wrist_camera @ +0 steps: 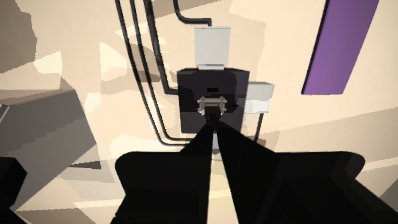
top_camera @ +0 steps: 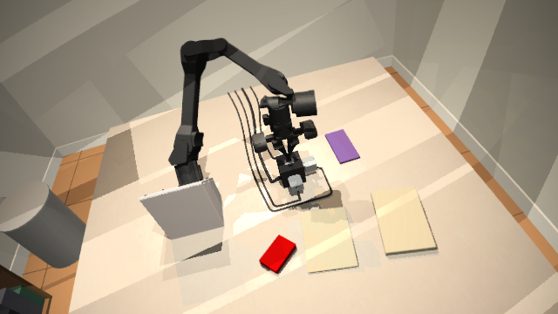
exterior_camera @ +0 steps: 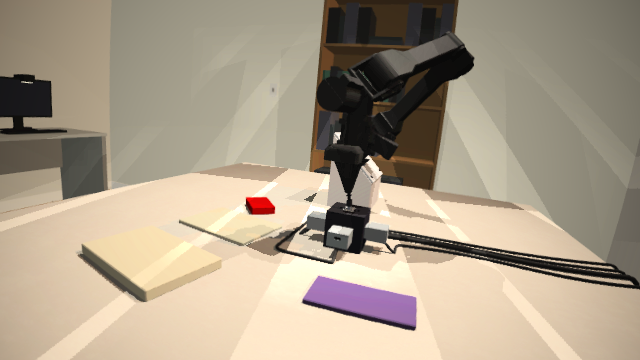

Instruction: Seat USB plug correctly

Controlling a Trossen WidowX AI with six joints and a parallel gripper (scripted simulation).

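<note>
Now: the USB socket 10 mm to the left of my gripper tip and 40 mm below it. Round my gripper tip: red block: 120 mm behind, 250 mm to the right, 100 mm below; then purple card: 210 mm ahead, 70 mm to the left, 100 mm below; then USB plug: 20 mm below.
</note>
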